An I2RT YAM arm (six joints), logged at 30 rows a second.
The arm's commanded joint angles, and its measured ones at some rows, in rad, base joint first. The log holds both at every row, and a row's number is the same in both.
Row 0, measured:
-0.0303, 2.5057, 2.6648, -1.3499, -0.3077, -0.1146
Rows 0 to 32, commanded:
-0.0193, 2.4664, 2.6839, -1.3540, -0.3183, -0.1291
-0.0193, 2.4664, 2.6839, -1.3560, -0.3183, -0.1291
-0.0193, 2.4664, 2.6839, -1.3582, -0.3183, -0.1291
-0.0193, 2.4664, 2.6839, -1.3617, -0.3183, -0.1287
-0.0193, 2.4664, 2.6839, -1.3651, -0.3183, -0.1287
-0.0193, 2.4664, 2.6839, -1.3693, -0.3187, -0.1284
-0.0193, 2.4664, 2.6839, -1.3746, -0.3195, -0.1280
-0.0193, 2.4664, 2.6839, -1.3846, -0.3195, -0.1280
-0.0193, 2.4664, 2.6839, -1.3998, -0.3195, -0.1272
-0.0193, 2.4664, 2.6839, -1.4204, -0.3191, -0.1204
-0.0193, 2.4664, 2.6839, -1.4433, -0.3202, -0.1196
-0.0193, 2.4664, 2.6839, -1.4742, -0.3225, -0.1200
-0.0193, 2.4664, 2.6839, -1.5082, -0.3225, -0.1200
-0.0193, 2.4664, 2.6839, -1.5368, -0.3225, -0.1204
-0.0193, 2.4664, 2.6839, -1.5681, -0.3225, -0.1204
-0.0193, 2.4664, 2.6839, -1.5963, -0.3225, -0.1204
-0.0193, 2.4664, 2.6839, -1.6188, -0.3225, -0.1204
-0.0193, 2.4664, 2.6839, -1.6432, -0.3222, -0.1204
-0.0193, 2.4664, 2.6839, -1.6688, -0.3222, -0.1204
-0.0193, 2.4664, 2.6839, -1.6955, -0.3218, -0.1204
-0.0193, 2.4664, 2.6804, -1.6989, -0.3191, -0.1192
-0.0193, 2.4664, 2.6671, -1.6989, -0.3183, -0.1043
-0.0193, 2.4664, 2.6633, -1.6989, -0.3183, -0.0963
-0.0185, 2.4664, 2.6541, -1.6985, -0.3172, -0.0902
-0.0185, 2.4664, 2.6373, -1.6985, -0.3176, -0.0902
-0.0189, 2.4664, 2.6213, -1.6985, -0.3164, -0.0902
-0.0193, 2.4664, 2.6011, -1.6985, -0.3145, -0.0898
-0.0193, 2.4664, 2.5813, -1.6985, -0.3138, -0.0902
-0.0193, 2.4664, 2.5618, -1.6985, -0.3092, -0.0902
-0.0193, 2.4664, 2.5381, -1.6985, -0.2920, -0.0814
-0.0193, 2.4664, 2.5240, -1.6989, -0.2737, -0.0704
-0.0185, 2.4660, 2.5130, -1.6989, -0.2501, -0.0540
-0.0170, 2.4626, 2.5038, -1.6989, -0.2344, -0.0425
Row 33, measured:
-0.0299, 2.4989, 2.5294, -1.6966, -0.2924, -0.0872
